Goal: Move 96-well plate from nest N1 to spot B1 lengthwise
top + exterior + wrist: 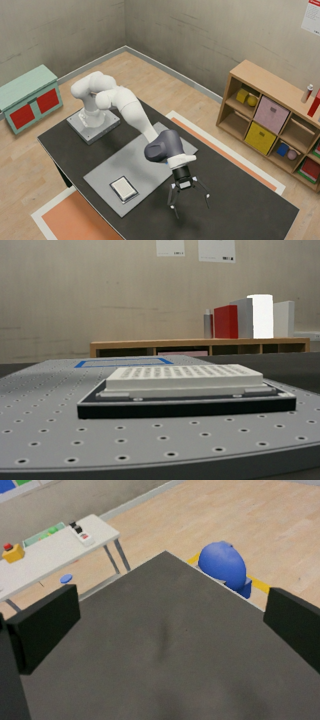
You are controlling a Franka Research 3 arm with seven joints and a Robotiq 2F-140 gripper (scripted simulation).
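The white 96-well plate is 44 cm behind my hand, 5 cm to the right of it and 28 cm below it. Round my hand: dark plate nest 44 cm behind, 5 cm to the right, 29 cm below.
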